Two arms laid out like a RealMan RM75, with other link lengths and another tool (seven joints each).
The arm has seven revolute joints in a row. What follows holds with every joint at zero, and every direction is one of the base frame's. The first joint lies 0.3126 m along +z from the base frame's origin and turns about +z. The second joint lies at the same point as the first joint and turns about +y. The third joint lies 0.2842 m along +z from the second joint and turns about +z. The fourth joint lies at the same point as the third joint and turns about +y. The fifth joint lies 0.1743 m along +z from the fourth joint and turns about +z. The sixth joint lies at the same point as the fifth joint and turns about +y. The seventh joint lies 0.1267 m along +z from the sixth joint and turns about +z. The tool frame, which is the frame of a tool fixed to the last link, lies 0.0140 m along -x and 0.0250 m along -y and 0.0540 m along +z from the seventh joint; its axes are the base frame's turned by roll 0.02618, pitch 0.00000 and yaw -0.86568 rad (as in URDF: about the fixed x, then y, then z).
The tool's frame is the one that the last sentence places.
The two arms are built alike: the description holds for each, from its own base.
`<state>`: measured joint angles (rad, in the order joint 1, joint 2, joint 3, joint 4, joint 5, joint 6, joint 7); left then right.
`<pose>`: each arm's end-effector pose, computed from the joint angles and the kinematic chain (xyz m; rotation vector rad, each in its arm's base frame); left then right.
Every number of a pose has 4 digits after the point. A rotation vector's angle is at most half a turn.
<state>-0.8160 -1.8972 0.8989 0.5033 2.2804 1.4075 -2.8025 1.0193 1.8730 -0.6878 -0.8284 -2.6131 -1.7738 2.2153</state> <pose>-0.2781 0.3738 0.0424 -1.0031 -2.8690 -0.1815 0.1839 0.4470 0.1162 -2.9715 -0.2174 -0.2714</pose>
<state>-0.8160 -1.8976 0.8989 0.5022 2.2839 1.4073 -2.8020 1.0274 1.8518 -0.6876 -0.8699 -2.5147 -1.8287 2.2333</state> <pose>-0.2787 0.3733 0.0422 -1.0024 -2.8673 -0.1769 0.1606 0.4475 0.1278 -2.9674 -0.2746 -0.1524</pose>
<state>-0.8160 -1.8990 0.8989 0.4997 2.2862 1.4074 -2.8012 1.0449 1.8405 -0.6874 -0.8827 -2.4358 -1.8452 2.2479</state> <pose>-0.2791 0.3724 0.0412 -1.0013 -2.8685 -0.1714 0.1387 0.4502 0.1331 -2.9556 -0.3267 -0.0501</pose>
